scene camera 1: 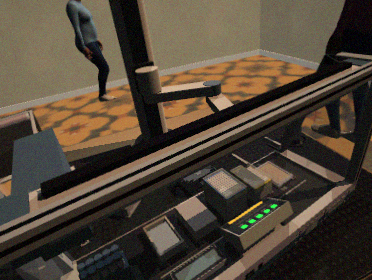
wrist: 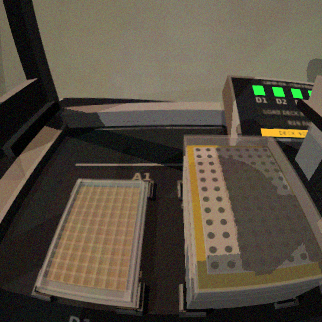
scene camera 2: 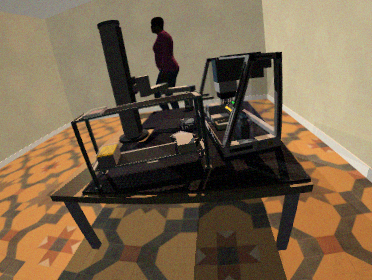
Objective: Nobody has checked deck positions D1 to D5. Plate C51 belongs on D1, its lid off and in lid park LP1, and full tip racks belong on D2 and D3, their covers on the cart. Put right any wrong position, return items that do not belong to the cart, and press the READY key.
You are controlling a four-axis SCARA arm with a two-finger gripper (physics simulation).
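Frame: origin at the arm's base, x ahead, y left, z up, level; millimetres.
Seen in the pictures: gripper, fingertip midpoint: (scene camera 1: 264,155) (wrist: 178,83) (scene camera 2: 211,95); arm's base at its link origin: (scene camera 2: 134,136).
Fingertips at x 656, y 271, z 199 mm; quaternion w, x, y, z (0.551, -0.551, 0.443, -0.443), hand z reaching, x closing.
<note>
Pixels of each thing's middle, then the offset from my fingertips to it. "*": a spot on its surface instead.
- grey block at the middle of its body: (scene camera 1: 195,217) (scene camera 2: 220,118) 47 mm ahead, 295 mm right, 114 mm down
- pale tray at the middle of its body: (scene camera 1: 163,237) (scene camera 2: 225,124) 72 mm ahead, 417 mm right, 119 mm down
- deck's frame bar at a spot on its surface: (scene camera 1: 200,145) * 285 mm ahead, 336 mm right, 317 mm up
- yellow-topped box at the middle of its body: (scene camera 2: 107,150) 530 mm back, 870 mm right, 29 mm down
- pale item at the middle of its body: (scene camera 2: 185,142) 152 mm back, 775 mm right, 66 mm down
A plate with amber wells (wrist: 92,237) (scene camera 1: 275,172) sits on D1, and a clear lid appears to cover it. Its name cannot be read. Beside it on D2 stands a yellow-edged tip rack (wrist: 212,200) (scene camera 1: 251,179) under a clear cover. Shadow hides whether all its tips are there. A taller rack (scene camera 1: 225,182) stands next to it in scene camera 1. My gripper (wrist: 178,83) (scene camera 2: 207,97) is open and empty, above the D1 and D2 end of the deck, its fingers at the left and right edges of the wrist view. The status panel (scene camera 1: 257,222) (wrist: 275,112) shows green lights and a yellow bar.
A grey block (scene camera 1: 197,215), a pale tray (scene camera 1: 162,236) and a blue tube rack (scene camera 1: 102,262) stand further along the deck. The deck's frame bar (scene camera 1: 200,145) crosses above. The cart (scene camera 2: 140,105) holds a yellow-topped box (scene camera 2: 108,152) and a pale item (scene camera 2: 184,138).
</note>
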